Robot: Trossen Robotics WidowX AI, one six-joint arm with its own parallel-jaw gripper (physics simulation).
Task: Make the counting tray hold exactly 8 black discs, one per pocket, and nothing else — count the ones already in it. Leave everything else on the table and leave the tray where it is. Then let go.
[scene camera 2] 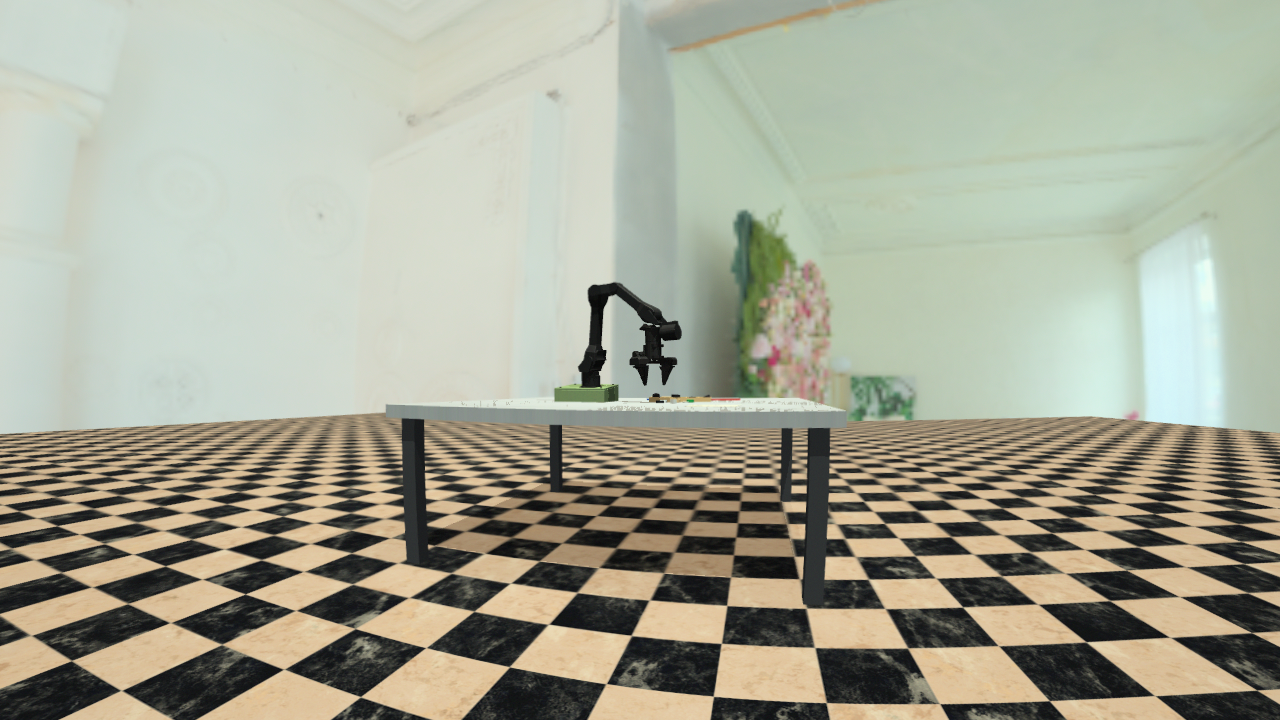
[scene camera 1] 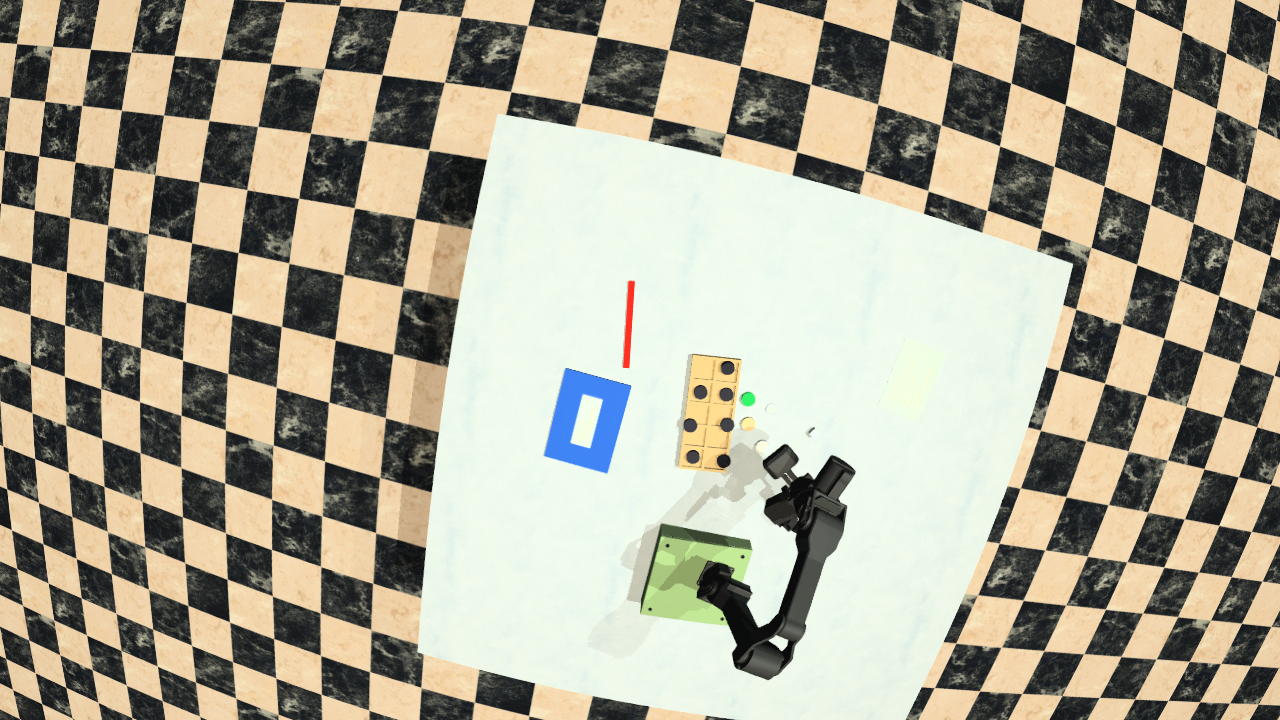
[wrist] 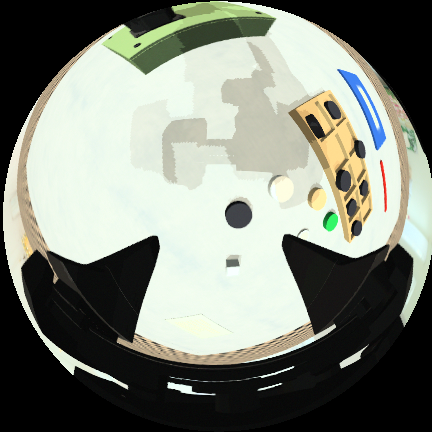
Labels:
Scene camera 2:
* my gripper: 654, 385
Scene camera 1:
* my gripper: 795, 471
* tan counting tray: 709, 439
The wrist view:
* my gripper: 221, 241
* tan counting tray: 335, 150

